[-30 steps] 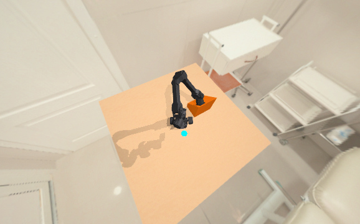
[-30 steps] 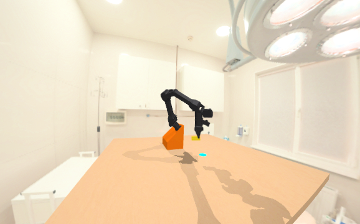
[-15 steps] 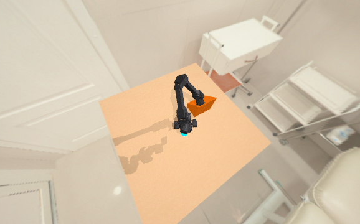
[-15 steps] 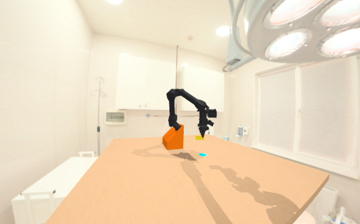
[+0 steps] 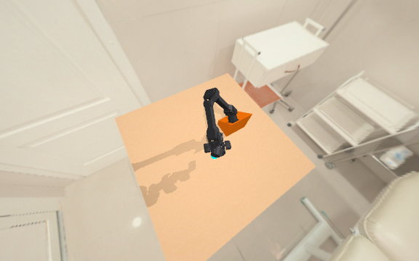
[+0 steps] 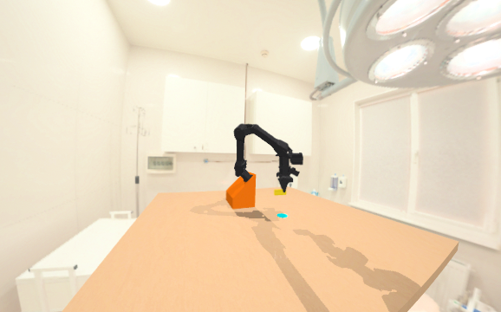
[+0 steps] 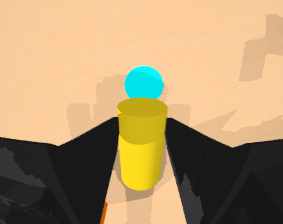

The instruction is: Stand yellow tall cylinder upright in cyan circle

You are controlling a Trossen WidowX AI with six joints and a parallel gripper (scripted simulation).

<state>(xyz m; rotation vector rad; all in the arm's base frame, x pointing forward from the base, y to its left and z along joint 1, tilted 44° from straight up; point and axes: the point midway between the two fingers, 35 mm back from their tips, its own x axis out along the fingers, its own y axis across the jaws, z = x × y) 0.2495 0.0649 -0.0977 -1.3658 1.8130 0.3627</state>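
My gripper tip is 14 cm above the cyan circle. Also, from my gripper tip: yellow cylinder: 1 cm behind, 2 cm to the right.
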